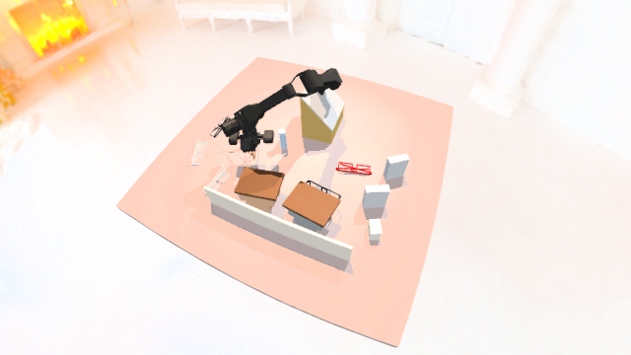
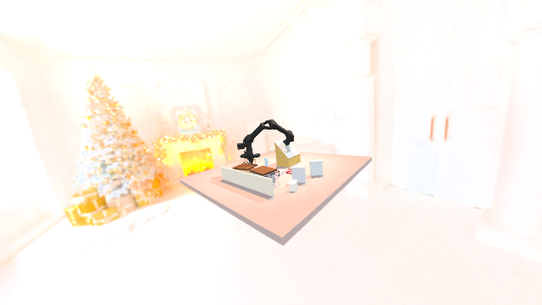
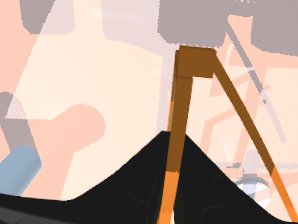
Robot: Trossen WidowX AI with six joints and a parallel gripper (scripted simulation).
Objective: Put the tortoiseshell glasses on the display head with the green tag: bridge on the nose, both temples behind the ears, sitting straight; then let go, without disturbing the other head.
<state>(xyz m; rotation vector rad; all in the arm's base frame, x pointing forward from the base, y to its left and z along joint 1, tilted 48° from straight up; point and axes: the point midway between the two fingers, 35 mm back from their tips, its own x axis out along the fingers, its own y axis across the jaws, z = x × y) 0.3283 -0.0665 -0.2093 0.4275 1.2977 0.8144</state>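
The white post is 9 cm to the right of my gripper tip, 6 cm behind it and 3 cm below it. Also, from my gripper tip: low white wall 30 cm ahead, 20 cm to the left; then pale blue cylinder 10 cm behind, 9 cm to the left, 1 cm below.
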